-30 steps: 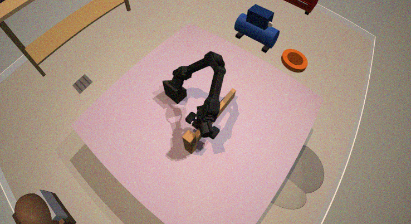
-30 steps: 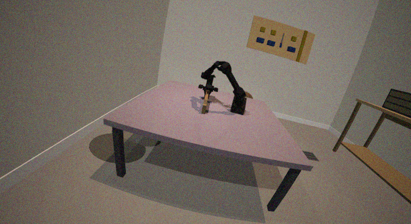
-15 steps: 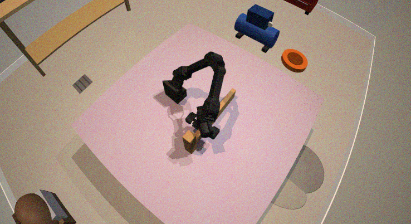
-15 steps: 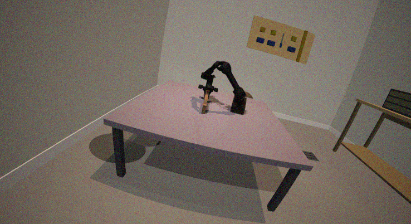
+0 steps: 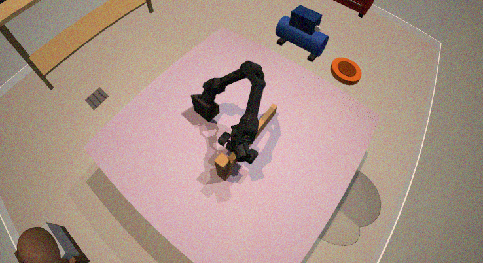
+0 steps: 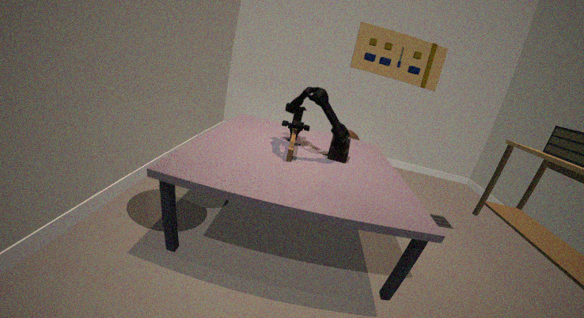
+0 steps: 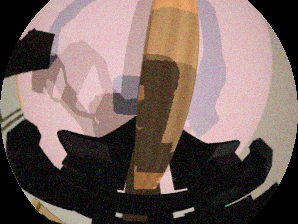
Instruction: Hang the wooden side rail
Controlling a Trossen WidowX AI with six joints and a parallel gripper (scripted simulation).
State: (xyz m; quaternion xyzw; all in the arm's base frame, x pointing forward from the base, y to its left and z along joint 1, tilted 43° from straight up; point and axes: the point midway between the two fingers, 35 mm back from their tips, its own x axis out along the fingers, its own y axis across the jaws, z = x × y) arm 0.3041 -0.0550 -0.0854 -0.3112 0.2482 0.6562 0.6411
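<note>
Now: the upright headboard post 10 mm ahead of my gripper tip, 100 mm to the right of it and 50 mm above it.
</note>
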